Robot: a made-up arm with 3 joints.
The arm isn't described. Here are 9 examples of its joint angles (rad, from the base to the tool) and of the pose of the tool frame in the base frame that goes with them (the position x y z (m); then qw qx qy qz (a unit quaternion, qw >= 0)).
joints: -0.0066 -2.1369 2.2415
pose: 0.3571 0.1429 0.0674 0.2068 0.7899 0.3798 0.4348
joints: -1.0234 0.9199 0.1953
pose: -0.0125 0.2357 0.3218 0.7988 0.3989 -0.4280 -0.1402
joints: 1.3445 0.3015 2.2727
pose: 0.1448 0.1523 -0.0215 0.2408 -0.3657 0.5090 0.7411
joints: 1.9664 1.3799 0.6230
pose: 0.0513 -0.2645 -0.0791 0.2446 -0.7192 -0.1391 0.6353
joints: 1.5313 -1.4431 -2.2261
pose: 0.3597 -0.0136 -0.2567 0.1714 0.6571 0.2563 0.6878
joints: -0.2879 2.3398 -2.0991
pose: 0.0962 0.3622 0.1452 0.0778 0.8181 -0.4052 -0.4007
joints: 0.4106 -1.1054 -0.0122
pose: 0.2488 0.4184 0.1813 0.8326 -0.1766 0.5129 -0.1121
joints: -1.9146 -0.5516 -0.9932
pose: 0.2123 -0.3034 0.4343 0.5931 0.6170 0.5127 -0.0682
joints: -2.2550 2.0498 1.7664
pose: 0.1564 0.0259 0.2982 0.7380 0.0144 -0.5951 -0.3179
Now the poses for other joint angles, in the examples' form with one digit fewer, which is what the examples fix.
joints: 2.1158 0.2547 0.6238
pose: -0.021 -0.064 -0.173 0.429 -0.842 0.206 0.255
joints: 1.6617 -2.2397 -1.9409
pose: 0.307 -0.131 -0.279 0.382 0.683 -0.077 0.618
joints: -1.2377 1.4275 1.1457
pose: 0.065 0.210 0.221 0.723 0.079 -0.686 0.015
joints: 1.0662 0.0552 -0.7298
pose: 0.086 0.318 -0.208 0.809 -0.466 -0.203 -0.294
